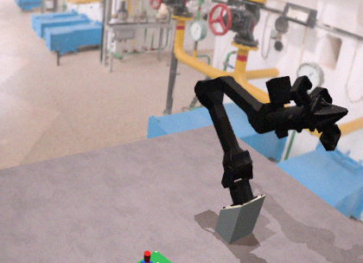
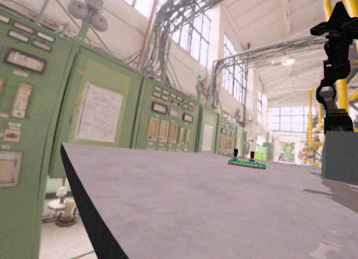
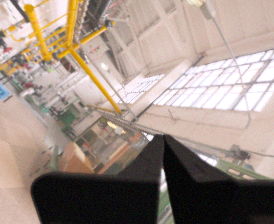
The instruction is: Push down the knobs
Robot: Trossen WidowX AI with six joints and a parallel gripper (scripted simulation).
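The red knob is 490 mm below my gripper tip, 280 mm ahead of it and 260 mm to the right of it. Round my gripper tip: black knob 480 mm below, 350 mm ahead, 220 mm to the right.
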